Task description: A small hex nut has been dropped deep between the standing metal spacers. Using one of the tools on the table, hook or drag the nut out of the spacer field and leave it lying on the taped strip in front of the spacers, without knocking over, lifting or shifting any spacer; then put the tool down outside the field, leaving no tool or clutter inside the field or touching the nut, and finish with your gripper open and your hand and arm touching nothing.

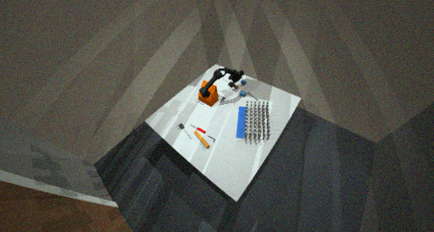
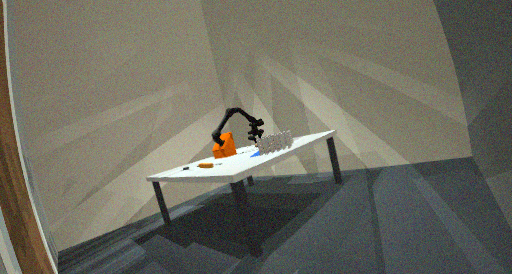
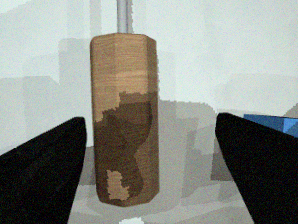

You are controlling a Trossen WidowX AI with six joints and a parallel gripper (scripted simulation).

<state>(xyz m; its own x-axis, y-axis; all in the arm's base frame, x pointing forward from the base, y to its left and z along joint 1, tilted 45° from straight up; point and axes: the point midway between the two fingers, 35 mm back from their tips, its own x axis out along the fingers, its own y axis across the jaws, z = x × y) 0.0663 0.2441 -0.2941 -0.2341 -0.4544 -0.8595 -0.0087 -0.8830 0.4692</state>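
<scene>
My gripper tip is now 410 mm short of the blue taped strip, 340 mm to the left of it and 60 mm above it. Round my gripper tip: orange-handled tool 770 mm to the right, 270 mm ahead, 40 mm below; bent key 690 mm to the right, 340 mm ahead, 50 mm below; red-handled tool 720 mm to the right, 130 mm ahead, 50 mm below.
</scene>
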